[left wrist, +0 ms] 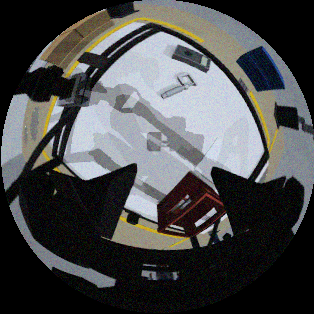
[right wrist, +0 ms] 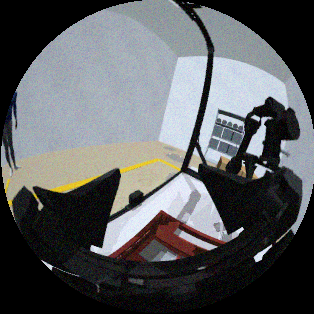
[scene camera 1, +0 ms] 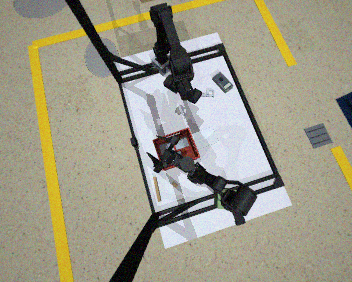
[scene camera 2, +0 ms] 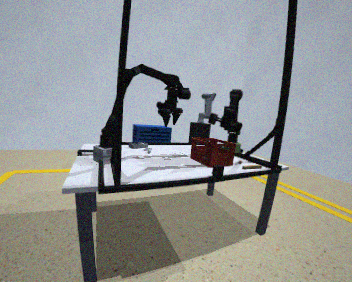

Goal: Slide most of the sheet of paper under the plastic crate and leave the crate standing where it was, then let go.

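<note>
The red plastic crate (scene camera 1: 194, 144) (scene camera 2: 204, 154) (left wrist: 186, 209) (right wrist: 176, 241) stands upright on the white table. The white sheet of paper is hard to tell from the table; faint thin lines near the crate may be its edges, and how much lies under the crate cannot be told. My left gripper (scene camera 1: 182, 90) (scene camera 2: 171, 121) (left wrist: 175, 168) is open and empty, fingers down, high above the table and apart from the crate. My right gripper (scene camera 1: 153, 146) (scene camera 2: 212, 119) (right wrist: 159, 169) is open and empty above the crate, hiding part of it in scene camera 1.
A grey device (scene camera 1: 222, 82) (left wrist: 191, 57) and a pale tool (scene camera 1: 208, 93) (left wrist: 178, 86) lie beyond the left gripper. A wooden stick (scene camera 1: 157, 189) (scene camera 2: 251, 167) lies near the crate. A green thing (scene camera 1: 219, 200) is by the right arm's base. Black bars (scene camera 1: 250, 115) border the table.
</note>
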